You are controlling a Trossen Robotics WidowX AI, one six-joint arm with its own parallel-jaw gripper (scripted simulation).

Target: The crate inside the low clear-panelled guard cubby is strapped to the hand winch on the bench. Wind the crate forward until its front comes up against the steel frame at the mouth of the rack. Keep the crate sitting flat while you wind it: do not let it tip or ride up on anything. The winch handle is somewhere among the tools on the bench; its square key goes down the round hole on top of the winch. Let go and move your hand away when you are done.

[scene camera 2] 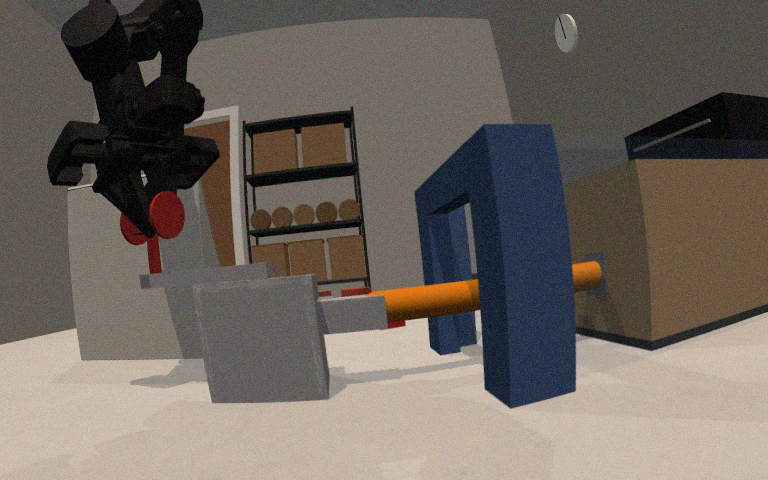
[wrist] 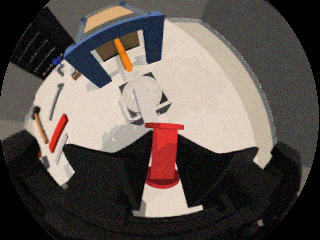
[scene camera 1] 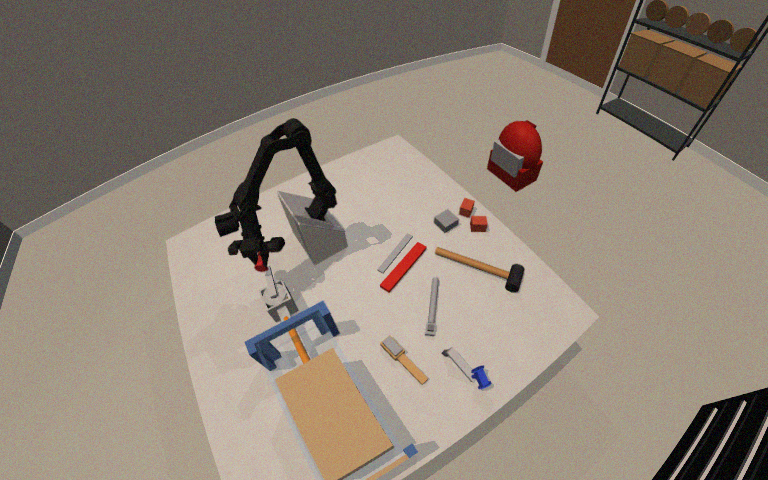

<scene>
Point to a blue steel frame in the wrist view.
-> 80, 57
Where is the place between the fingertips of my gripper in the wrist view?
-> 162, 134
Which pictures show my gripper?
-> Scene camera 2, the wrist view and scene camera 1: all of them.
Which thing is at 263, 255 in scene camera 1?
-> My gripper.
</scene>
